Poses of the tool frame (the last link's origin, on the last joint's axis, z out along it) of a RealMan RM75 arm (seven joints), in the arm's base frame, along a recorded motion.
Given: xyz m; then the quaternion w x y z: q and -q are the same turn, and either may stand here.
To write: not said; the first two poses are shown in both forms.
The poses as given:
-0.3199 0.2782 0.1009 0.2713 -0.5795 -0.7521 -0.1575
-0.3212 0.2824 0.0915 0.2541 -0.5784 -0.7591 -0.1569
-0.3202 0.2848 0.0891 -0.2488 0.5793 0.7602 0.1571
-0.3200 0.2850 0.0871 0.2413 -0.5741 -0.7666 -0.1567
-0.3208 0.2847 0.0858 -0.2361 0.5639 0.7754 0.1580
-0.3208 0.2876 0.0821 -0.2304 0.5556 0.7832 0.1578
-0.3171 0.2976 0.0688 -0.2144 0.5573 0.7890 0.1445
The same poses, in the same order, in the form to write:
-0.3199 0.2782 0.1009 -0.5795 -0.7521 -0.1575 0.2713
-0.3212 0.2824 0.0915 -0.5784 -0.7591 -0.1569 0.2541
-0.3202 0.2848 0.0891 -0.5793 -0.7602 -0.1571 0.2488
-0.3200 0.2850 0.0871 -0.5741 -0.7666 -0.1567 0.2413
-0.3208 0.2847 0.0858 -0.5639 -0.7754 -0.1580 0.2361
-0.3208 0.2876 0.0821 -0.5556 -0.7832 -0.1578 0.2304
-0.3171 0.2976 0.0688 -0.5573 -0.7890 -0.1445 0.2144

